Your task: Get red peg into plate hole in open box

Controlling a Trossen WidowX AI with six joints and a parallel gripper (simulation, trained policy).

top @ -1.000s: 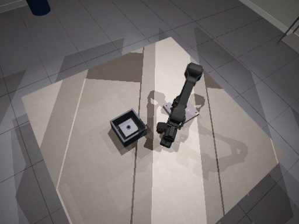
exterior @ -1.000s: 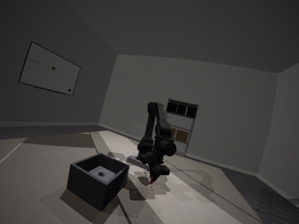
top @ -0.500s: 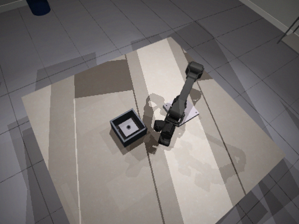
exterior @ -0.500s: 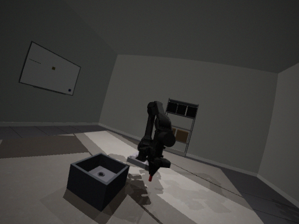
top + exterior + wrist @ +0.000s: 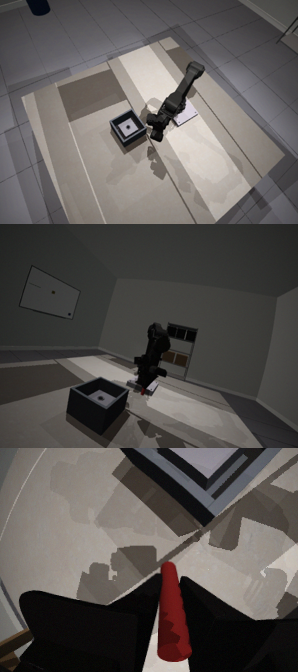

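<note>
Right now the dark box is 10 cm ahead of my gripper tip, 13 cm to the right of it and 10 cm below it. Also, from my gripper tip: red peg: 1 cm behind, 1 cm above.
</note>
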